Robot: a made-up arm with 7 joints. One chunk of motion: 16 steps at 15 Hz.
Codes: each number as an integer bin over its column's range. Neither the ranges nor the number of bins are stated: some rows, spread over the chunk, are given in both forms.
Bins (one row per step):
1: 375 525 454 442 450 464
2: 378 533 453 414 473 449
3: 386 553 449 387 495 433
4: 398 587 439 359 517 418
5: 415 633 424 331 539 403
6: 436 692 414 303 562 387
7: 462 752 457 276 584 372
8: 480 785 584 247 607 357
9: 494 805 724 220 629 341
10: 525 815 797 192 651 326
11: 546 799 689 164 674 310
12: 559 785 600 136 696 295
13: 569 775 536 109 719 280
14: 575 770 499 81 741 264
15: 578 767 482 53 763 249
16: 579 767 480 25 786 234
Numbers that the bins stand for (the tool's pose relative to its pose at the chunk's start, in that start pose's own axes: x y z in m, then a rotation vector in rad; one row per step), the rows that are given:
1: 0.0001 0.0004 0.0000 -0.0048 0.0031 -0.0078
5: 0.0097 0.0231 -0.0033 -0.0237 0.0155 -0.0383
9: 0.0287 0.0592 0.0297 -0.0426 0.0281 -0.0693
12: 0.0443 0.0550 0.0161 -0.0569 0.0375 -0.0924
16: 0.0491 0.0512 0.0029 -0.0757 0.0502 -0.1229
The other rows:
2: 0.0008 0.0020 -0.0001 -0.0095 0.0063 -0.0153
3: 0.0027 0.0062 -0.0006 -0.0141 0.0094 -0.0233
4: 0.0056 0.0134 -0.0017 -0.0189 0.0125 -0.0308
6: 0.0147 0.0355 -0.0044 -0.0284 0.0188 -0.0463
7: 0.0210 0.0481 0.0003 -0.0330 0.0218 -0.0538
8: 0.0253 0.0550 0.0143 -0.0380 0.0251 -0.0613
10: 0.0361 0.0613 0.0378 -0.0473 0.0312 -0.0768
11: 0.0412 0.0580 0.0259 -0.0521 0.0345 -0.0848
13: 0.0467 0.0529 0.0090 -0.0615 0.0408 -0.0999
14: 0.0481 0.0519 0.0049 -0.0662 0.0438 -0.1079
15: 0.0489 0.0512 0.0031 -0.0710 0.0469 -0.1154

